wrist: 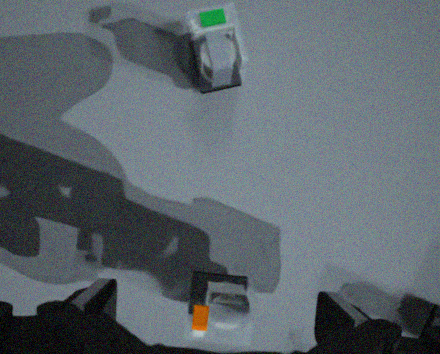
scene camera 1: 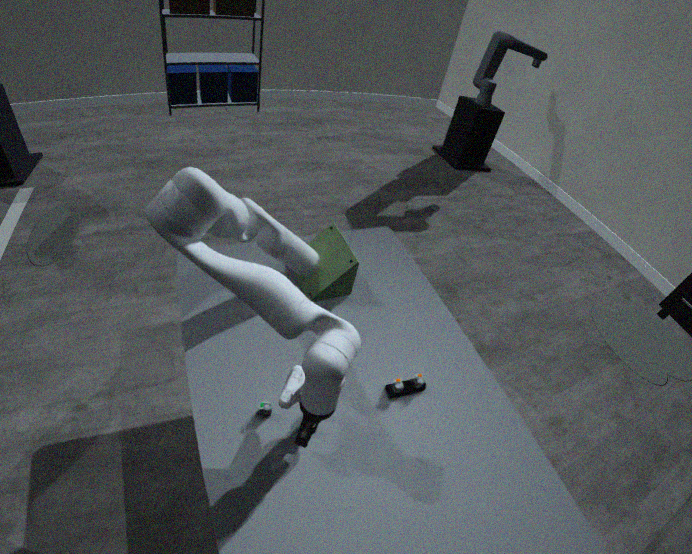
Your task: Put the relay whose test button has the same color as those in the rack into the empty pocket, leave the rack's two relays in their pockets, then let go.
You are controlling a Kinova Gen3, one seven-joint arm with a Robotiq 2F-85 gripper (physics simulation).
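Observation:
A relay with an orange test button stands on the mat, low in the wrist view, between the spread fingers. It does not show clearly in the scene view. My gripper is open and empty, pointing down above this relay. A relay with a green test button stands apart, left of the gripper in the scene view and at the top of the wrist view. The black rack lies to the right, holding two orange-button relays in its end pockets, with a gap between them.
A dark object partly shows at the wrist view's right edge; I cannot tell what it is. A green box stands behind the arm on the grey mat. A shelf unit and another arm on a black pedestal stand far back.

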